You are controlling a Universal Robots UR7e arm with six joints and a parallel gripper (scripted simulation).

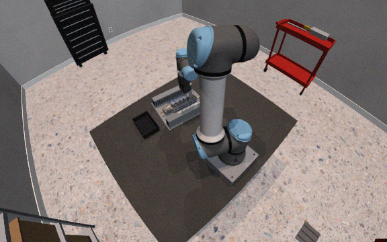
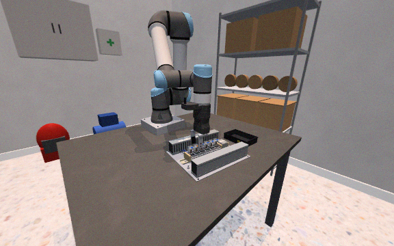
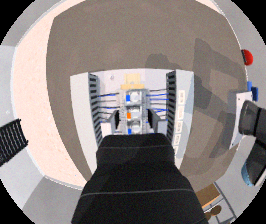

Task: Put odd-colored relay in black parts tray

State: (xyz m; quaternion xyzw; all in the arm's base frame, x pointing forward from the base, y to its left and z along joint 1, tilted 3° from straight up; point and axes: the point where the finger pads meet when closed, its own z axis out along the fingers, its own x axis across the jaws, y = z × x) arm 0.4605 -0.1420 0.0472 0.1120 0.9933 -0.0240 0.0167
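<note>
My hand is 4 cm above the relay. The rest, counted from my hand: black parts tray 5 cm ahead, 33 cm to the left, 7 cm below; relay panel 2 cm ahead, 7 cm to the left, 5 cm below.
</note>
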